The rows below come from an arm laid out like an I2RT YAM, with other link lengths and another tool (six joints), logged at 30 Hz.
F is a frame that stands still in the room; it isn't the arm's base.
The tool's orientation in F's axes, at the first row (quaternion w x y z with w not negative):
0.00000, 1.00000, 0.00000, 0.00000
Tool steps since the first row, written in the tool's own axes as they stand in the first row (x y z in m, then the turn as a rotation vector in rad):
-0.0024, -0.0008, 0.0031, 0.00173, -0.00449, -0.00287
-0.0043, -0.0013, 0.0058, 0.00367, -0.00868, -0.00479
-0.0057, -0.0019, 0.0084, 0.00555, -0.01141, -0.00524
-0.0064, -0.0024, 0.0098, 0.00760, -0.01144, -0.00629
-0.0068, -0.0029, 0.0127, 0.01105, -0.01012, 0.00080
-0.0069, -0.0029, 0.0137, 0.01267, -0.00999, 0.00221
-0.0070, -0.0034, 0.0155, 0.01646, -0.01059, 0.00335
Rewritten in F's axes. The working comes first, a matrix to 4 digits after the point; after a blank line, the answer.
The tool's axes in the first row as the columns of a matrix, in F's axes (used below as rounded here):
1.0000, 0.0000, 0.0000
0.0000, -1.0000, 0.0000
0.0000, 0.0000, -1.0000

-0.0024, 0.0008, -0.0031, 0.00173, 0.00449, 0.00287
-0.0043, 0.0013, -0.0058, 0.00367, 0.00868, 0.00479
-0.0057, 0.0019, -0.0084, 0.00555, 0.01141, 0.00524
-0.0064, 0.0024, -0.0098, 0.00760, 0.01144, 0.00629
-0.0068, 0.0029, -0.0127, 0.01105, 0.01012, -0.00080
-0.0069, 0.0029, -0.0137, 0.01267, 0.00999, -0.00221
-0.0070, 0.0034, -0.0155, 0.01646, 0.01059, -0.00335

